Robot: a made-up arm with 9 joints. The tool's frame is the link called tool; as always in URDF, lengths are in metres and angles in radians.
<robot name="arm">
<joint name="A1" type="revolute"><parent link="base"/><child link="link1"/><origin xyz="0.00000 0.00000 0.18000" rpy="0.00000 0.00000 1.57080"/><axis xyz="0 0 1"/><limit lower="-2.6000" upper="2.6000"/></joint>
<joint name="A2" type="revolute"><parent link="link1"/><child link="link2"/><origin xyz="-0.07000 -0.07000 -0.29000" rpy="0.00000 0.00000 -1.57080"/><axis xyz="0 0 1"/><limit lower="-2.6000" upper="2.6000"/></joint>
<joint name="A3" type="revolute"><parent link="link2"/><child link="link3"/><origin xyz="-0.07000 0.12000 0.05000" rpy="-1.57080 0.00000 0.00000"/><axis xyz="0 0 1"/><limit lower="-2.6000" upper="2.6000"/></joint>
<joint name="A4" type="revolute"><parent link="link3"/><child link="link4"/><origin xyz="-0.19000 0.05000 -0.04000" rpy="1.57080 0.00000 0.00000"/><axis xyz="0 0 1"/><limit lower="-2.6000" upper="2.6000"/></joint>
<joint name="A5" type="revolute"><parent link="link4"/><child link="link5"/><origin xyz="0.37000 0.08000 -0.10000" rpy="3.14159 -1.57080 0.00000"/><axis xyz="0 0 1"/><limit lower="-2.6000" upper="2.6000"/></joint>
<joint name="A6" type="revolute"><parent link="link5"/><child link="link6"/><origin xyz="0.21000 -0.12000 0.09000" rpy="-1.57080 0.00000 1.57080"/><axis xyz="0 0 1"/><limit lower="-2.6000" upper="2.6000"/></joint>
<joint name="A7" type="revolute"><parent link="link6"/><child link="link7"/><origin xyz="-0.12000 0.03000 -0.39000" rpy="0.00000 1.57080 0.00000"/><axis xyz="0 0 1"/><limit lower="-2.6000" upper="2.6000"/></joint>
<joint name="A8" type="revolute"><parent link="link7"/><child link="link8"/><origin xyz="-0.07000 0.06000 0.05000" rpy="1.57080 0.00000 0.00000"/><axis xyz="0 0 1"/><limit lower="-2.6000" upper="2.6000"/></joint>
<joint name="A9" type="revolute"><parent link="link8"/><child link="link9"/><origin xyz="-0.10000 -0.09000 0.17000" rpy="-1.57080 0.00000 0.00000"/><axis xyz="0 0 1"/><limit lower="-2.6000" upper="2.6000"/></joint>
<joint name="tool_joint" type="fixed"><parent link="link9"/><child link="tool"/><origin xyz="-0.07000 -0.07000 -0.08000" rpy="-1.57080 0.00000 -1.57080"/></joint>
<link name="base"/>
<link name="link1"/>
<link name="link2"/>
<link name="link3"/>
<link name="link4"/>
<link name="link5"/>
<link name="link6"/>
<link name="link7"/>
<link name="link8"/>
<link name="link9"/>
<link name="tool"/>
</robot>
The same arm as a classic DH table. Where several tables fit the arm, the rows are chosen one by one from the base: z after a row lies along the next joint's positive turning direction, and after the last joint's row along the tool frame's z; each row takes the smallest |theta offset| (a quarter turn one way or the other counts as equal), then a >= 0, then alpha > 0; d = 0 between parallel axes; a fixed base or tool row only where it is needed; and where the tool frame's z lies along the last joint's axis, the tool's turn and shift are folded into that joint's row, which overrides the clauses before.
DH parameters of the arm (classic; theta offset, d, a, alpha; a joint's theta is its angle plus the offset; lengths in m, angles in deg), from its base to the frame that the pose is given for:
A1: -45.00 0.0000 0.0990 0.00
A2: 45.00 -0.0600 -0.0700 -90.00
A3: 0.00 0.0800 -0.1900 90.00
A4: 90.00 -0.1500 0.0800 90.00
A5: 0.00 0.4600 0.1200 90.00
A6: -90.00 -0.6000 0.0300 90.00
A7: 90.00 -0.0700 0.0700 -90.00
A8: 0.00 0.1100 0.1000 90.00
A9: 90.00 -0.1700 0.0700 -90.00
tool (fixed): 0.00 -0.0700 0.0000 0.00
Joint limits (deg, base to tool): -148.97..148.97 -148.97..148.97 -148.97..148.97 -148.97..148.97 -148.97..148.97 -148.97..148.97 -148.97..148.97 -148.97..148.97 -148.97..148.97

